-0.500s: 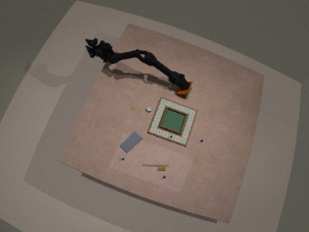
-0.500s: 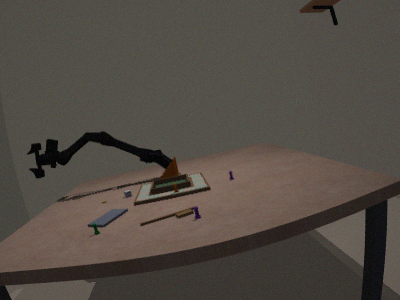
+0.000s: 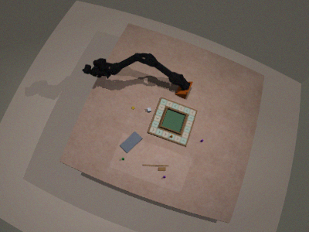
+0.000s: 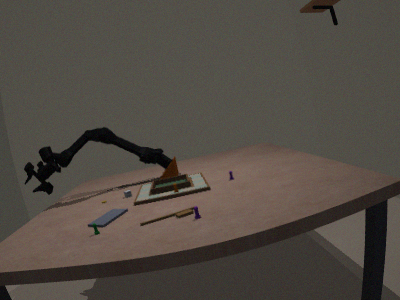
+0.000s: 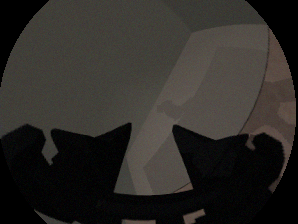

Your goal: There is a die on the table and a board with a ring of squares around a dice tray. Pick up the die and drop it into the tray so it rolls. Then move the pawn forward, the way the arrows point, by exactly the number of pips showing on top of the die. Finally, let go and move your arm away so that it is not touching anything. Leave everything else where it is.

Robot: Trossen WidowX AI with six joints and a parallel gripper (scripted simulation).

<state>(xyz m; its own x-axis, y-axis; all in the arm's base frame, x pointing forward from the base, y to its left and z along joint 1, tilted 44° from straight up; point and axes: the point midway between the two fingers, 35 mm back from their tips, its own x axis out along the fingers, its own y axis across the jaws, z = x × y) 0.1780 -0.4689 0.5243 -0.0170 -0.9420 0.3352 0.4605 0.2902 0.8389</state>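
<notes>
My gripper tip is 540 mm to the right of the pale die, 100 mm above it and 80 mm short of it. From my gripper tip the other things lie so: green dice tray (730 mm to the left, 110 mm below, 100 mm ahead); green pawn (490 mm to the left, 470 mm ahead, 100 mm below); yellow piece (430 mm to the left, 120 mm below, 100 mm ahead).
</notes>
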